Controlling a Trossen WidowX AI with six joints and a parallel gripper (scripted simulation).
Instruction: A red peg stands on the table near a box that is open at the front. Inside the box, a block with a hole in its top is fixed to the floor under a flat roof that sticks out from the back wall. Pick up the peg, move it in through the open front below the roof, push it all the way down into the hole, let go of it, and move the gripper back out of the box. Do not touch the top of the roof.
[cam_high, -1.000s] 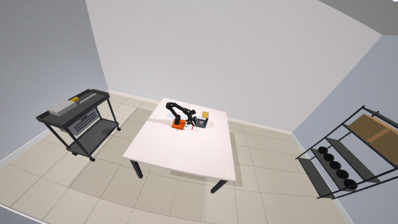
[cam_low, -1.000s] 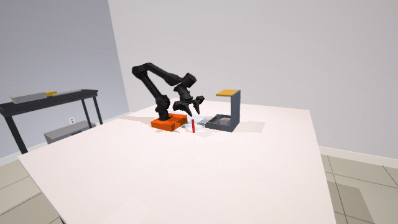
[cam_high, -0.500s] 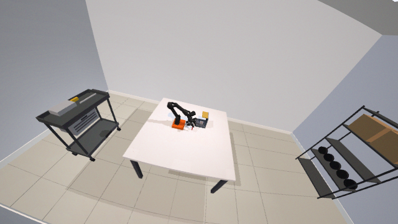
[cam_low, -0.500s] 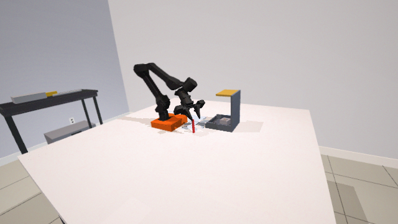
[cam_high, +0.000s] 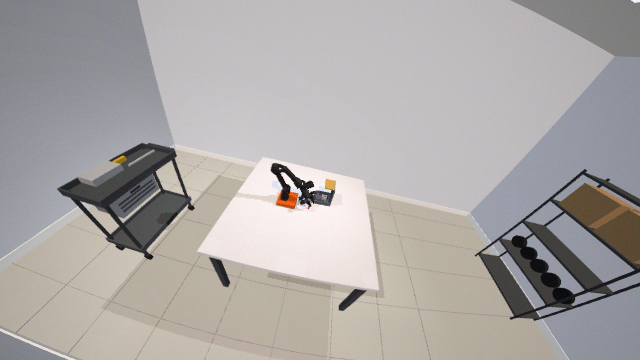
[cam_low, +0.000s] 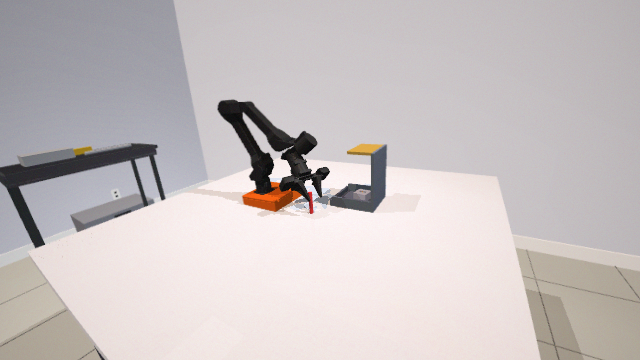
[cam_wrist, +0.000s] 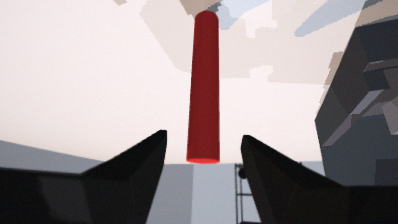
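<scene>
My gripper tip is now 3 cm past the red peg, 1 cm to the right of it and 2 cm above it. Also, from my gripper tip: yellow roof: 9 cm ahead, 19 cm to the left, 14 cm above; then box wall: 14 cm ahead, 20 cm to the left, 5 cm above.
</scene>
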